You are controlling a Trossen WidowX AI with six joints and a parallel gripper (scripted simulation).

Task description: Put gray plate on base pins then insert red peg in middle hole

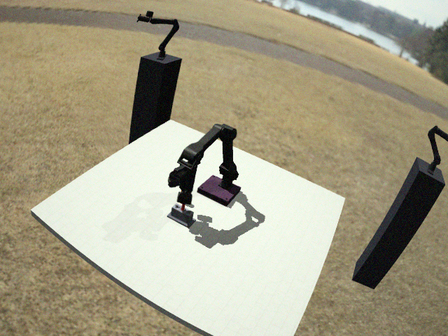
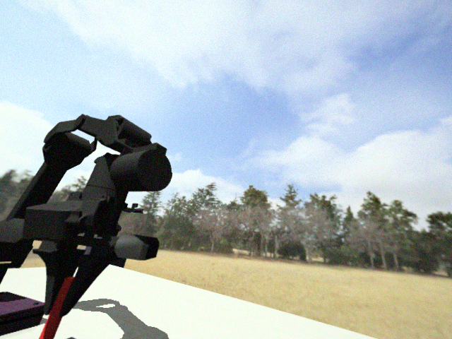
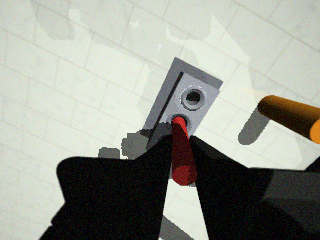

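The red peg lies right at my gripper tip. The rest, counted from my gripper tip: orange cylinder 11 cm behind, 6 cm to the right, 6 cm below; gray plate 5 cm below; gray base 9 cm below.
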